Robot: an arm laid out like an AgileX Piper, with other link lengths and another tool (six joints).
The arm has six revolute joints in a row. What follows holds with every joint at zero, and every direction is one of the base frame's.
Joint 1 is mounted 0.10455 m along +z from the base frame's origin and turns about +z.
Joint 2 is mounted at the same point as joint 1 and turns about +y.
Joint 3 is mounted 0.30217 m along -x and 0.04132 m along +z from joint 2 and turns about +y.
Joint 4 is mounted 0.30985 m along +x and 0.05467 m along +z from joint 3 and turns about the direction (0.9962, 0, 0.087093).
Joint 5 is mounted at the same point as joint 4 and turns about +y.
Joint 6 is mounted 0.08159 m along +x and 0.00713 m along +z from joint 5 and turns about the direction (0.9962, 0, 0.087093).
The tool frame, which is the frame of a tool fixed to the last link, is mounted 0.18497 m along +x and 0.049 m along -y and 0.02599 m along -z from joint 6; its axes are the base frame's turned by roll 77.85, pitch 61.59 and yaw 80.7 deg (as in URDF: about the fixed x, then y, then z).
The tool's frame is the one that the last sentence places.
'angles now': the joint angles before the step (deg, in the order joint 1, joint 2, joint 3, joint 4, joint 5, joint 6). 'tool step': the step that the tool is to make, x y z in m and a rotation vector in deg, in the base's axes. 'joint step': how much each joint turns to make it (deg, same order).
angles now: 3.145, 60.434, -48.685, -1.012, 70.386, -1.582
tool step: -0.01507, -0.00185, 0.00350, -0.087, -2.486, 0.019
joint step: 0.001, -5.522, 2.898, -0.224, 0.146, 0.000
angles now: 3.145, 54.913, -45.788, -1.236, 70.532, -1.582
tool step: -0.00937, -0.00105, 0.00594, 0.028, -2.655, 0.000
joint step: 0.002, -4.525, 1.609, -0.118, 0.264, 0.002
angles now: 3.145, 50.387, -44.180, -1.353, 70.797, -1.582
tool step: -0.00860, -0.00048, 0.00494, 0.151, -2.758, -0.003
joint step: -0.001, -4.477, 1.567, 0.000, 0.148, -0.002
